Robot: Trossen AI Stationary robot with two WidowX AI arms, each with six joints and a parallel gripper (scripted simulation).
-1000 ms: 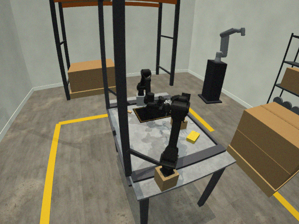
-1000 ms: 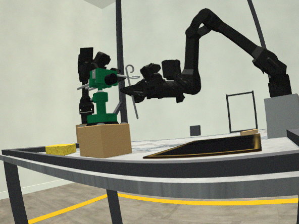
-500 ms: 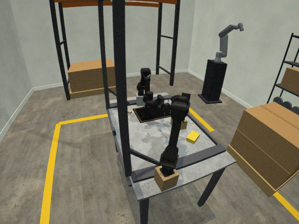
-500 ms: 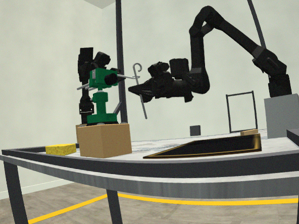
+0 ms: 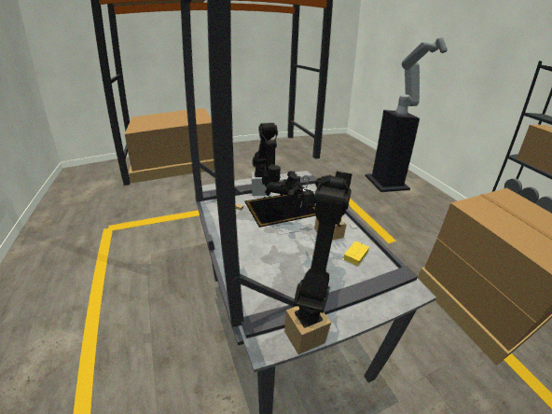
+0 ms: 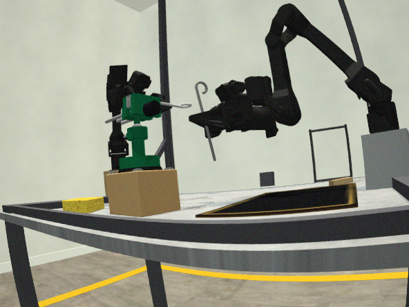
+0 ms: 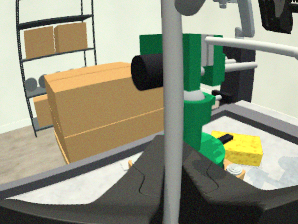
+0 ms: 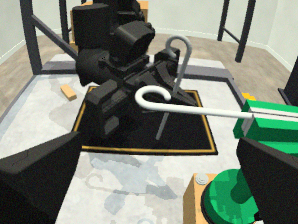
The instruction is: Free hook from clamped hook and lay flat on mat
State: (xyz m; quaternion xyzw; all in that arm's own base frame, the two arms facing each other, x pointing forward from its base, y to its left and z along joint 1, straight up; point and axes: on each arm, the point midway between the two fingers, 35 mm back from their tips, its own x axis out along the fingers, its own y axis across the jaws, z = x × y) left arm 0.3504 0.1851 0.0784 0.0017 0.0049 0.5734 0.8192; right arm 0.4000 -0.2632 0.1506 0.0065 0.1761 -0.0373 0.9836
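Right now the black mat is 19 cm below my left hand, 17 cm to the left of it and 7 cm behind it. From my left hand the other things lie so: small tan block 31 cm behind, 21 cm to the left, 18 cm below; yellow sponge 27 cm to the right, 18 cm ahead, 17 cm below.
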